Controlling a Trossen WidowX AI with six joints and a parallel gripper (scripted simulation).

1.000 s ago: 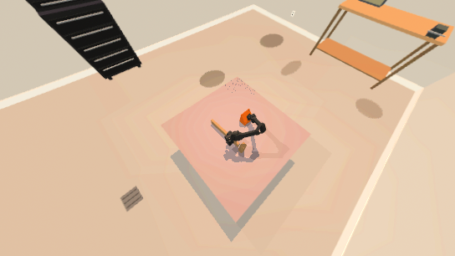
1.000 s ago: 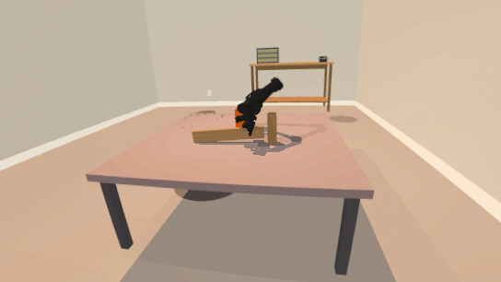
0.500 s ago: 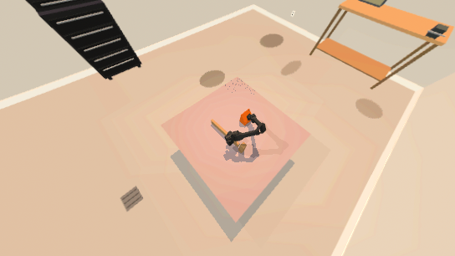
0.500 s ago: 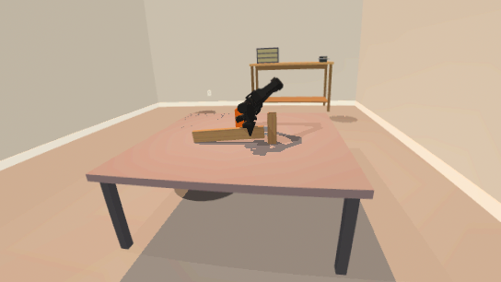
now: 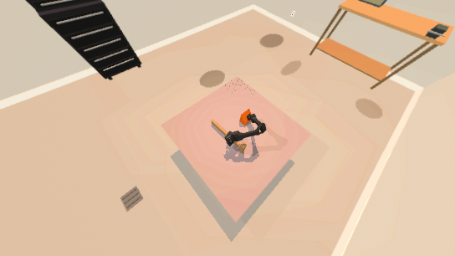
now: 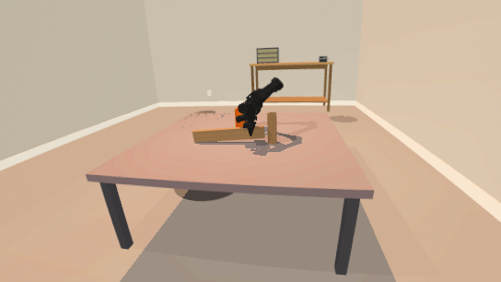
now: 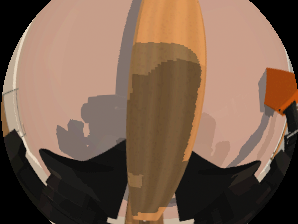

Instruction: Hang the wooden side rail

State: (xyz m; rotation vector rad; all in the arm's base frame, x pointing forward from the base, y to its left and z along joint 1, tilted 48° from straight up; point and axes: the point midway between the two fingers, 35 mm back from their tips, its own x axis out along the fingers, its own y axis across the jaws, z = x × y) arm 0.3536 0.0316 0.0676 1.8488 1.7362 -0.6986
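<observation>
Now: gripper tip 12 cm to the right of the headboard post and 4 cm below it.
</observation>
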